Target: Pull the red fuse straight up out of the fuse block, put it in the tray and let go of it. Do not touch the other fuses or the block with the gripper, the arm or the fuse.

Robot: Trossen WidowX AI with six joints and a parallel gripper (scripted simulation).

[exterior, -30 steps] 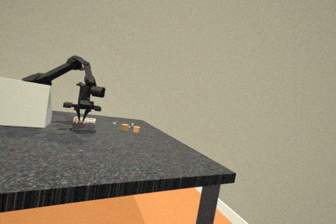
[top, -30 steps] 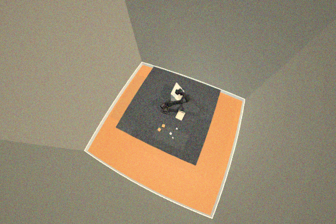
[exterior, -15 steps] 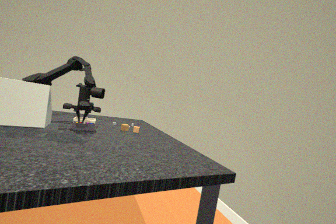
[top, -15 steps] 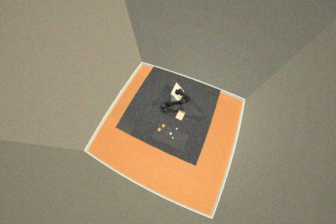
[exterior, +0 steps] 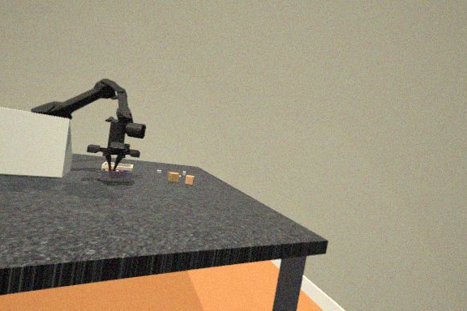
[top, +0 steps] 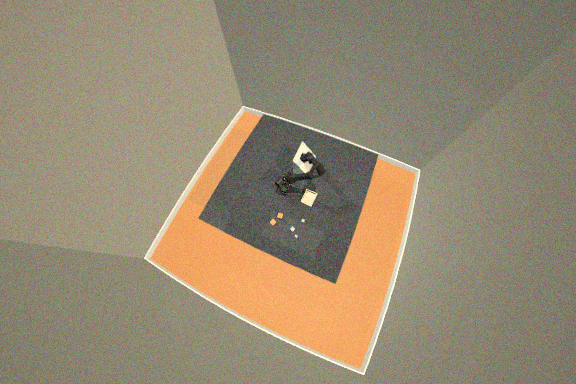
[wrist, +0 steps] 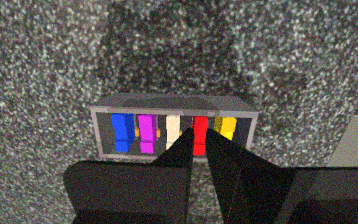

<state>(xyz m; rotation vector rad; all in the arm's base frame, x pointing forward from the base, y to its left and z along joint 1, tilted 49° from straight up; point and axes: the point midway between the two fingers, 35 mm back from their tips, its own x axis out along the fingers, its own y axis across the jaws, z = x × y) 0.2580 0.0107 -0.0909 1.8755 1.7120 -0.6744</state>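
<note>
Right now my gripper tip is 20 mm short of the cream fuse and 10 mm above it. Round my gripper tip: cream tray: 40 mm ahead, 210 mm to the left, 30 mm below; yellow fuse: 20 mm behind, 10 mm below; red fuse: 10 mm below.
</note>
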